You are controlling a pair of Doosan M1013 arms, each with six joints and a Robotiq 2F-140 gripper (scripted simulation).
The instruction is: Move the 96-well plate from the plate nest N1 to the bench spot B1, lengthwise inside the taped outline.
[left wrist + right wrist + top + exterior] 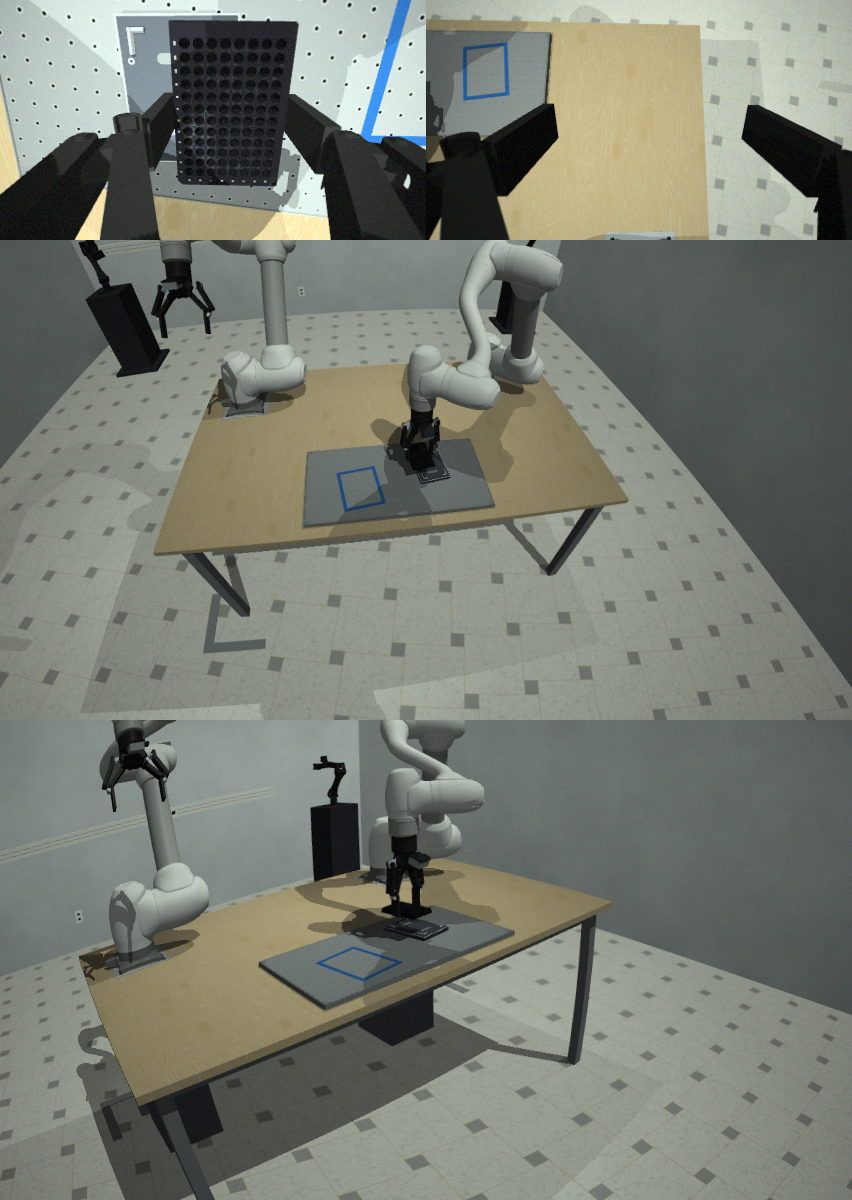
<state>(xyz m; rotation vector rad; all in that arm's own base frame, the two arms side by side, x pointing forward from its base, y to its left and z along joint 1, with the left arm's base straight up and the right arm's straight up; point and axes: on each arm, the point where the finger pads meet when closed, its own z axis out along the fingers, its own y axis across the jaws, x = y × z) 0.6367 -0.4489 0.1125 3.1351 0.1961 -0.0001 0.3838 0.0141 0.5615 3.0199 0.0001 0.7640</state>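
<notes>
Right now my left hand is 90 mm above the plate nest, 50 mm to the right of it and 10 mm past it. Also, from my left hand: black 96-well plate 20 mm below.
</notes>
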